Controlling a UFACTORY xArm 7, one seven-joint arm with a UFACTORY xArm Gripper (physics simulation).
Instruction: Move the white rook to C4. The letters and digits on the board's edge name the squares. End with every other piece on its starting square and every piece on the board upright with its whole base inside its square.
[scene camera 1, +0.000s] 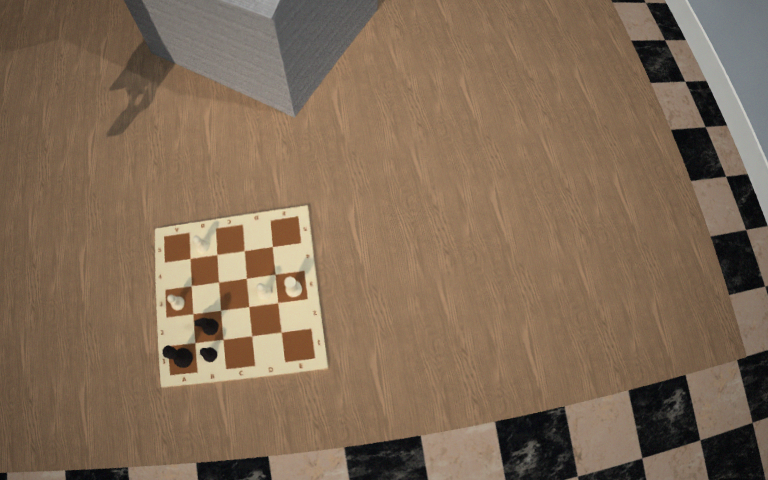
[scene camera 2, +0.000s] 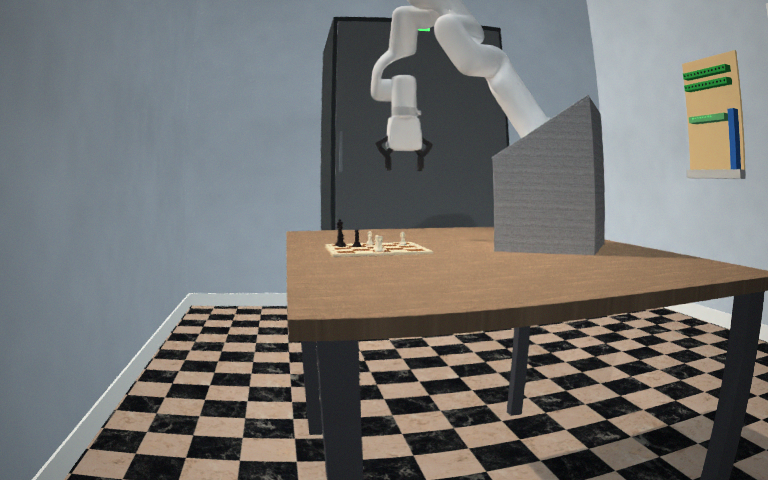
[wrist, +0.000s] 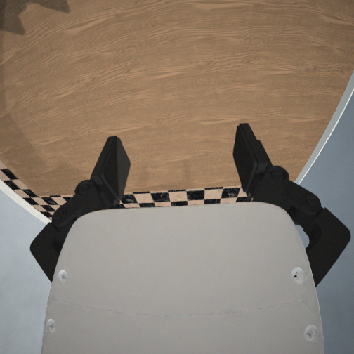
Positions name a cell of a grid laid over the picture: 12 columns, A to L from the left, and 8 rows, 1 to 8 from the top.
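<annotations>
Chessboard in scene camera 1 (E6). My gripper out of frame in scene camera 1. My gripper in scene camera 2 (G3). Chessboard in scene camera 2 (G5). My gripper in the wrist view (G4). Chessboard out of frame in the wrist view.
</annotations>
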